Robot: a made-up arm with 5 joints.
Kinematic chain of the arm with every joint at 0, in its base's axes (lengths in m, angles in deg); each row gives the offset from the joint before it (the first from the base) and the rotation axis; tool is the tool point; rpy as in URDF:
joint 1: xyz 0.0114 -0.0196 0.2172 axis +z
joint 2: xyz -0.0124 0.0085 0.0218 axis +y
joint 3: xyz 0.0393 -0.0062 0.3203 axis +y
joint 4: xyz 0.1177 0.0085 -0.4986 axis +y
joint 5: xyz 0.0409 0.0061 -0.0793 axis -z
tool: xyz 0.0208 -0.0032 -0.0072 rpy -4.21 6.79 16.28
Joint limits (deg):
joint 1: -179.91..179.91
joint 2: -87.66..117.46
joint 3: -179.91..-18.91
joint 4: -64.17..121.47
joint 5: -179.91..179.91
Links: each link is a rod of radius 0.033 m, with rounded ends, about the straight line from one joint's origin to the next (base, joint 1, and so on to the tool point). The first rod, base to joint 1, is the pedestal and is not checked.
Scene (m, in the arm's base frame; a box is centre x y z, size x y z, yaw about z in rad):
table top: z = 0
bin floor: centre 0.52 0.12 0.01 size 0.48 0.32 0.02 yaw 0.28
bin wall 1: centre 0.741 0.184 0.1 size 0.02 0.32 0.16 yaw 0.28
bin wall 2: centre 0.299 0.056 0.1 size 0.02 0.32 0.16 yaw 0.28
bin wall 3: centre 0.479 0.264 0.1 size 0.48 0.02 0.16 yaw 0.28
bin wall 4: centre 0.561 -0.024 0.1 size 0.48 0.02 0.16 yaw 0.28
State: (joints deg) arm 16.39 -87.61 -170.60 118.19 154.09
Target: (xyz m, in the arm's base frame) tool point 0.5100 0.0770 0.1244
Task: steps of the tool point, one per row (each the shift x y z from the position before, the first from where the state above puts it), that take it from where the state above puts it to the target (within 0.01 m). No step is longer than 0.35 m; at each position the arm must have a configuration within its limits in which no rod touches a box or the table.
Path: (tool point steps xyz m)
1: 0.0999 0.0397 0.2920
2: 0.2065 0.0646 0.2211
3: 0.2738 0.0750 0.1107
4: 0.2882 0.0699 -0.0164
5: 0.2478 0.0524 -0.1341
6: 0.1626 0.0278 -0.2185
7: 0.0523 0.0021 -0.2538
8: -0.0589 -0.0185 -0.2345

